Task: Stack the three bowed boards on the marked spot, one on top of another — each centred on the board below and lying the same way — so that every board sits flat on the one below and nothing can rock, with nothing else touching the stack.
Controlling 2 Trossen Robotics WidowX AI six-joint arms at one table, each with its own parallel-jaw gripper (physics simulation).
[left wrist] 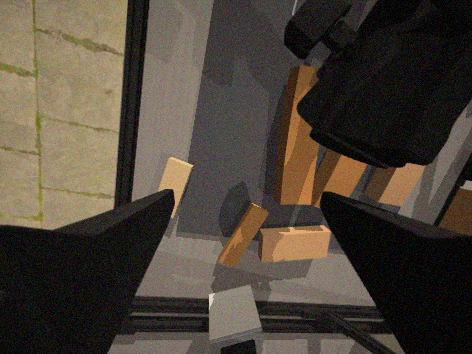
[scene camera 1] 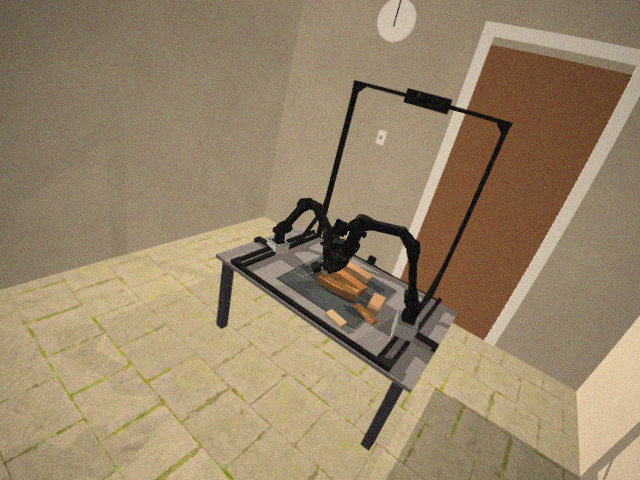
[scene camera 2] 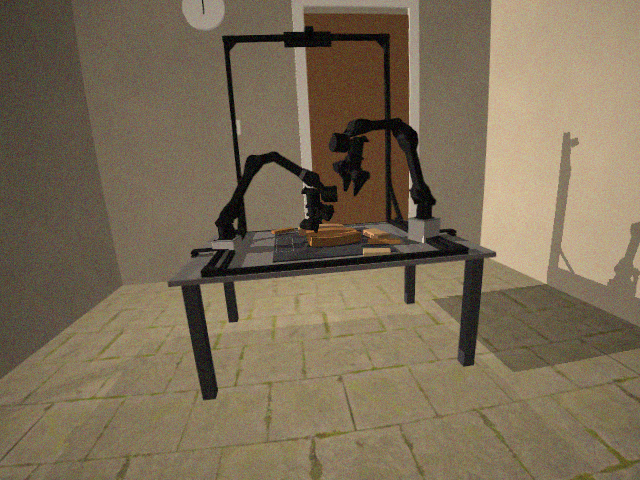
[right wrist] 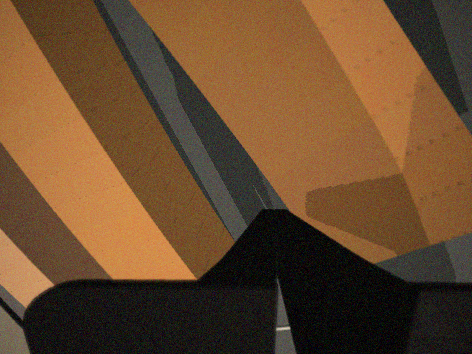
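Seen in the pictures: left gripper, between the fingertips: [left wrist: 248,197] [scene camera 2: 349,193]; right gripper, between the fingertips: [scene camera 1: 329,273] [scene camera 2: 316,232] [right wrist: 272,221]; left arm's base, origin of its link: [scene camera 1: 408,319] [scene camera 2: 424,217]; right arm's base, origin of its link: [scene camera 1: 278,241] [scene camera 2: 226,238].
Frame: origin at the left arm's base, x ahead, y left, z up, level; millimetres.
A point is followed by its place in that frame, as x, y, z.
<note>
Three orange bowed boards [scene camera 1: 339,286] {366, -155, -55} [scene camera 2: 332,236] {391, -163, -57} lie side by side on the dark mat [scene camera 1: 304,288] {535, -83, -94}. In the left wrist view they show as long strips [left wrist: 298,140] {380, -162, -57} partly under the right arm. My right gripper [scene camera 1: 319,268] {445, -217, -39} [scene camera 2: 309,224] {445, -217, -39} [right wrist: 272,221] {445, -217, -39} is shut on nothing. It is low at the boards' end, over the gap between two boards [right wrist: 112,175] {385, -260, -46} [right wrist: 287,88] {418, -184, -56}. My left gripper [scene camera 2: 356,183] {377, -30, 140} [left wrist: 248,197] {377, -30, 140} is open and empty, high above the boards' other end. The marked outline [scene camera 1: 300,271] {607, -224, -94} lies on the mat beside the boards.
Three small wooden blocks lie near the left arm's base: a pale one [scene camera 1: 336,317] {323, 72, -79} [left wrist: 175,179] {341, 59, -79}, a brown one [scene camera 1: 366,312] {192, -49, -79} [left wrist: 243,233] {206, -48, -79} and a thicker one [scene camera 1: 376,301] {156, -157, -68} [left wrist: 294,242] {168, -151, -67}. Black rails [scene camera 1: 318,319] {397, 129, -82} edge the table. A tall black frame [scene camera 1: 339,148] {655, -728, 534} stands behind.
</note>
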